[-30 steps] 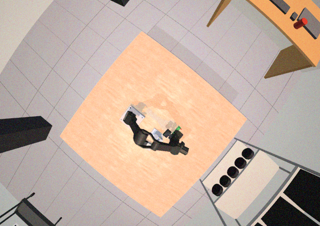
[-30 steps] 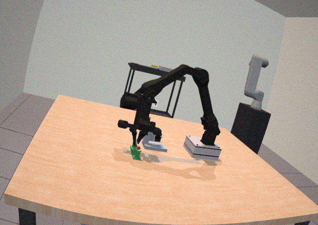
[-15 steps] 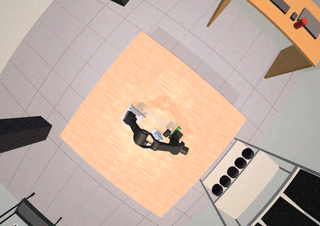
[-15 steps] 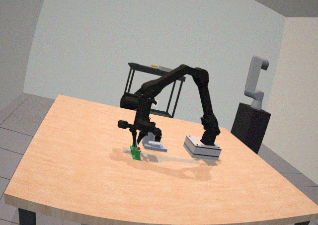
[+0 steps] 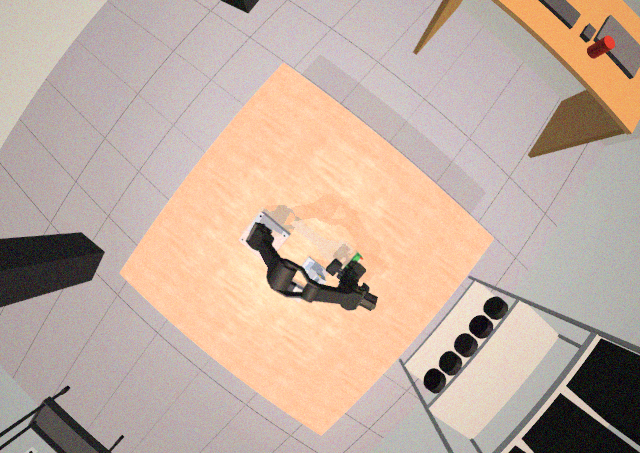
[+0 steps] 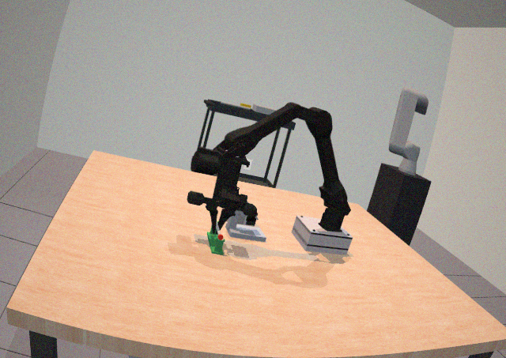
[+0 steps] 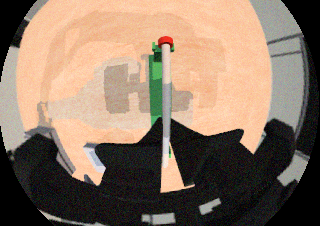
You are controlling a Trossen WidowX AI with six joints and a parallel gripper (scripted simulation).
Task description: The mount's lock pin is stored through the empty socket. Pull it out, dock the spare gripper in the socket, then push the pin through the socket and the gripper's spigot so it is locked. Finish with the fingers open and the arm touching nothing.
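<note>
Now: gripper tip 2 cm to the right of the green cradle. Round my gripper tip: grey mount (10 cm behind, 8 cm to the right, 3 cm above); spare gripper (20 cm to the right, 13 cm behind).
</note>
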